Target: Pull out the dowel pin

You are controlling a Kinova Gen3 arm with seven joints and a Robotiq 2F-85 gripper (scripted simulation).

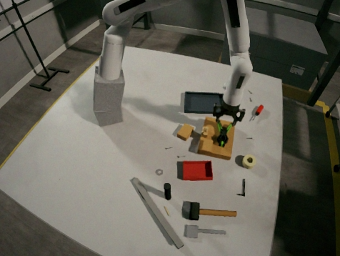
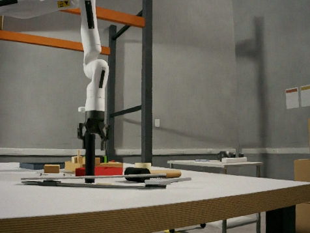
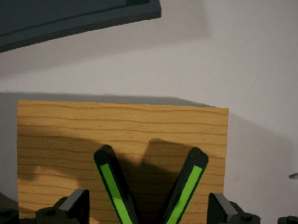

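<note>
The wooden bench board lies 30 mm behind my hand, 40 mm to the right of it and 60 mm below it. From my hand the other things lie so: pale wooden block: 80 mm behind, 40 mm to the right, 50 mm below; tan wooden block: 180 mm behind, 40 mm to the right, 70 mm below; dowel pin: 80 mm behind, 40 mm to the right, 30 mm below.
</note>
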